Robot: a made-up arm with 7 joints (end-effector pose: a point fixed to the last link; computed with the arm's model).
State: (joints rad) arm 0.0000 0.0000 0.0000 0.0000 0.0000 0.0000 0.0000
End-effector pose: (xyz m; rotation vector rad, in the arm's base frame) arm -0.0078 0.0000 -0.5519 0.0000 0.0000 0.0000
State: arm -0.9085 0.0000 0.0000 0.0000 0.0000 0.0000 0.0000
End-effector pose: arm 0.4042 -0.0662 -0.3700 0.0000 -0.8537 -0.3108
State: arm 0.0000 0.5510 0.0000 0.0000 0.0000 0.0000 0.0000
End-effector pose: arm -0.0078 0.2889 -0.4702 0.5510 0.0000 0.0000
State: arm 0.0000 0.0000 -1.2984 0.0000 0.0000 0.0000 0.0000
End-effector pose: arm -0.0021 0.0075 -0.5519 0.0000 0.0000 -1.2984
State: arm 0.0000 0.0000 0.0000 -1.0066 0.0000 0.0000 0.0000
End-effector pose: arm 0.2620 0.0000 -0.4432 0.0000 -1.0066 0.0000
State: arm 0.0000 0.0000 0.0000 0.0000 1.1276 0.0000 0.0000
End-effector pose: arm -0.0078 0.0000 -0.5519 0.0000 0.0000 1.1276
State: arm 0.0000 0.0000 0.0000 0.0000 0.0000 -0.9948 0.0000
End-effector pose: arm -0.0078 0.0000 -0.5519 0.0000 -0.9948 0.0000
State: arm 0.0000 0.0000 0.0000 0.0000 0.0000 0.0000 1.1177
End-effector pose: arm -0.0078 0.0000 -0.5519 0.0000 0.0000 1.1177
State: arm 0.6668 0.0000 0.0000 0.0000 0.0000 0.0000 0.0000
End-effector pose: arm -0.3269 -0.0396 -0.4430 0.0000 0.6266 0.2281
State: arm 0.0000 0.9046 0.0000 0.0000 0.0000 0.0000 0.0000
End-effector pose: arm -0.0078 0.4339 -0.3411 0.9046 0.0000 0.0000
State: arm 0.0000 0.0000 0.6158 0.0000 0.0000 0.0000 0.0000
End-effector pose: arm -0.0064 -0.0045 -0.5519 0.0000 0.0000 0.6158
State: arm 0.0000 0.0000 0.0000 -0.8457 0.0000 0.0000 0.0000
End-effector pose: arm 0.2285 0.0000 -0.4782 0.0000 -0.8457 0.0000
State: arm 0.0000 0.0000 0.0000 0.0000 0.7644 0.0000 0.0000
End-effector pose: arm -0.0078 0.0000 -0.5519 0.0000 0.0000 0.7644
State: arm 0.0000 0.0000 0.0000 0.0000 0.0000 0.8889 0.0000
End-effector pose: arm -0.0078 0.0000 -0.5519 0.0000 0.8889 0.0000
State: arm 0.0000 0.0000 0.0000 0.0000 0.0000 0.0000 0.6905
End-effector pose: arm -0.0078 0.0000 -0.5519 0.0000 0.0000 0.6905
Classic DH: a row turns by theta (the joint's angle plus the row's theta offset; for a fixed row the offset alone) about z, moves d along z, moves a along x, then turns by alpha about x. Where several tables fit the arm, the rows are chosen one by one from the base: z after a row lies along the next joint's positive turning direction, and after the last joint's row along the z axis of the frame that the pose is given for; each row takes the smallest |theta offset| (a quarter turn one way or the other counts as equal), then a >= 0, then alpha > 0; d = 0 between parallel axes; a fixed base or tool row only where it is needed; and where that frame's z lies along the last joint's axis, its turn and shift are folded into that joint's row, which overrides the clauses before.
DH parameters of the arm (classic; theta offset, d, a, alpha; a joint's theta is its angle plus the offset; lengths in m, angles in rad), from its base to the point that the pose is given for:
base (fixed): 0 0 0 -1.2217
joint 1: 1.5708 0 0 1.5708
joint 2: 1.2217 0 0 -1.5708
joint 3: -1.5708 -0.2525 0.0284 -1.5708
joint 4: 0 0 -0.0362 1.5708
joint 5: 0 -0.2994 0 -1.5708
joint 6: 0 0 0 1.5708
joint 7: 0 0 0 0

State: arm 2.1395 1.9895 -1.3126 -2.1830 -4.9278 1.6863 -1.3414
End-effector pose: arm -0.2731 0.0926 0.1246 2.5074 -1.6707 -0.4273
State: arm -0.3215 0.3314 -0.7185 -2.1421 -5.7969 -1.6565 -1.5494
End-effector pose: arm 0.2513 -0.1737 -0.1060 -0.7006 2.7358 -0.8267
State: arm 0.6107 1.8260 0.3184 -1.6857 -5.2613 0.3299 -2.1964
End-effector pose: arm 0.3021 0.2862 -0.0182 1.4461 0.1793 -2.4624
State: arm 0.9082 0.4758 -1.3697 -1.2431 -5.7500 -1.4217 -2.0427
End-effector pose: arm -0.2921 -0.1247 -0.3689 0.6389 -1.4225 -1.3092
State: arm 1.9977 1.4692 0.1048 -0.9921 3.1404 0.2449 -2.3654
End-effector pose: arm -0.2616 0.4450 -0.0128 0.5956 0.5976 -0.2973
